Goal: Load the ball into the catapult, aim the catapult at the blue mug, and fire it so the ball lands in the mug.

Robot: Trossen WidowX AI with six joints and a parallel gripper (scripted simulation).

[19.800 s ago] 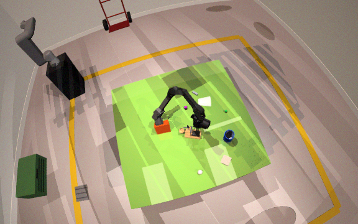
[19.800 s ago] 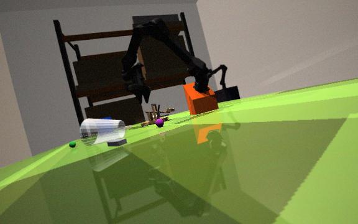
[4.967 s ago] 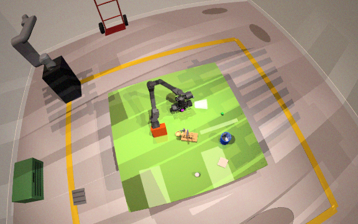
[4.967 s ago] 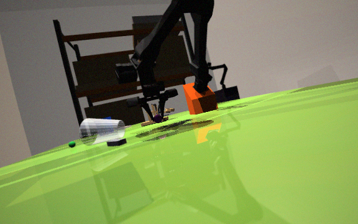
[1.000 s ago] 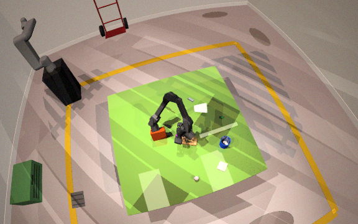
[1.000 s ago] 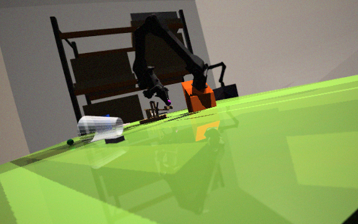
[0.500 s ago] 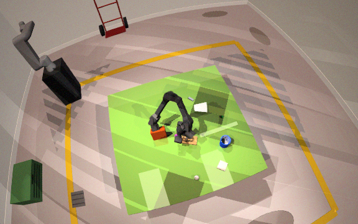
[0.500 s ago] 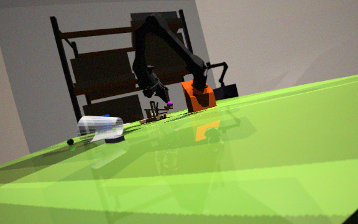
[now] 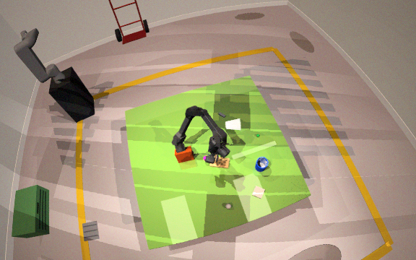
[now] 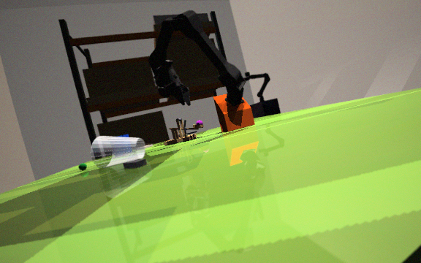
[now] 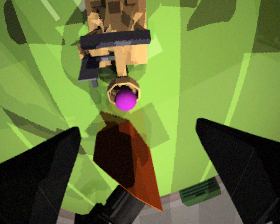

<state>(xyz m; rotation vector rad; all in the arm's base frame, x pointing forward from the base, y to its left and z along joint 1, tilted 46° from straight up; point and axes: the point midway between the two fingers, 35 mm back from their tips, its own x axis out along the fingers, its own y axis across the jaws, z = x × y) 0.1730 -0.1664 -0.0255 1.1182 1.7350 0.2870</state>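
Right now my gripper tip is 30 mm past the purple ball, 30 mm to the right of it and 100 mm above it. Round my gripper tip: catapult (40 mm ahead, 10 mm to the left, 110 mm below); then blue mug (330 mm ahead, 200 mm to the right, 130 mm below); then white ball (20 mm behind, 370 mm to the right, 140 mm below).
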